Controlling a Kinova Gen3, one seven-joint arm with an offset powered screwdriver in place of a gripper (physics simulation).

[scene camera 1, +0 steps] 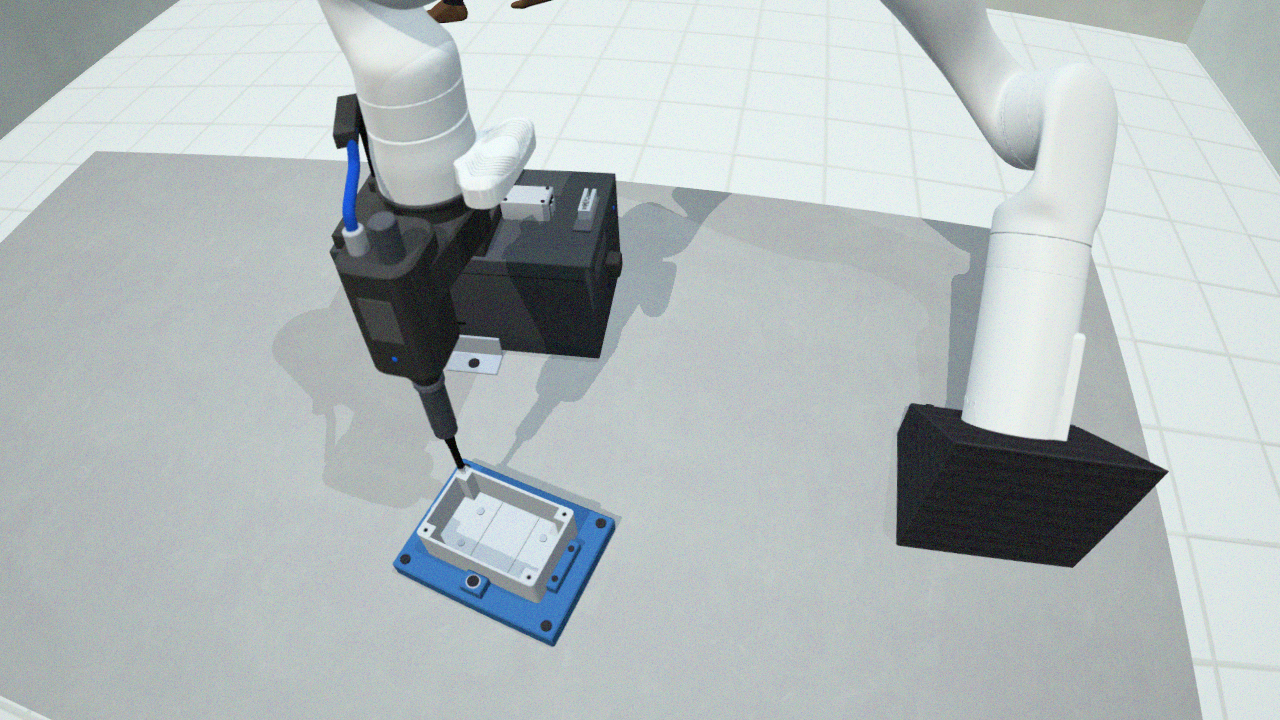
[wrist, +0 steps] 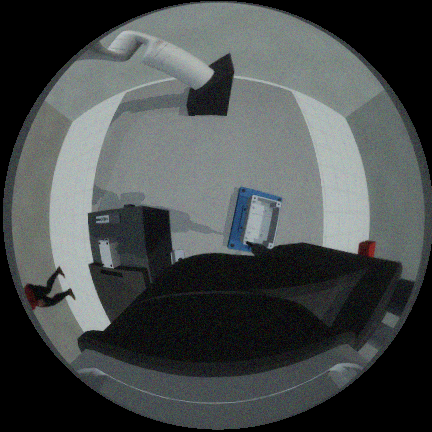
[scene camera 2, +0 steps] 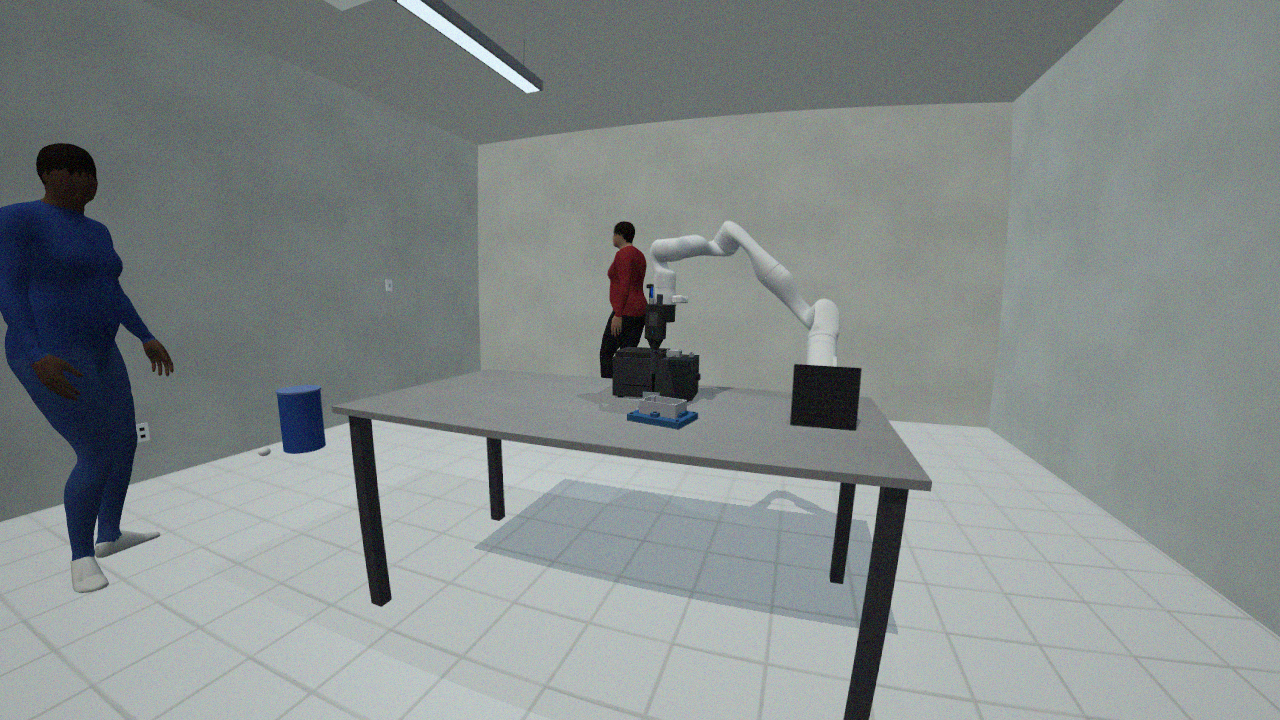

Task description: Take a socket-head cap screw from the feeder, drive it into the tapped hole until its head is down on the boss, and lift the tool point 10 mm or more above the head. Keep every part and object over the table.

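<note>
My screwdriver point(scene camera 1: 461, 466) point(wrist: 248, 244) has no fingers. It points down, slightly tilted in scene camera 1, with its thin black bit at the back-left corner boss of a white open box point(scene camera 1: 501, 574) point(scene camera 2: 664, 408) point(wrist: 250, 215). The bit's end meets that corner in the picture; whether a screw is under it, and how high its head stands, is too small to tell. The other three corners show small dark holes. The box sits in a blue fixture plate point(scene camera 1: 510, 610) point(scene camera 2: 637, 418) point(wrist: 237, 225). The black feeder point(scene camera 1: 537, 308) point(scene camera 2: 633, 371) point(wrist: 116, 227) stands behind, partly hidden by the screwdriver body.
A silver bracket point(scene camera 1: 486, 360) with a dark hole sticks out at the feeder's front. The arm's black base block point(scene camera 1: 1011, 492) point(scene camera 2: 825, 396) point(wrist: 212, 100) stands at the right of the grey table point(scene camera 1: 760, 582) point(scene camera 2: 537, 420). Two people point(scene camera 2: 67, 295) point(scene camera 2: 626, 282) stand on the floor around the table.
</note>
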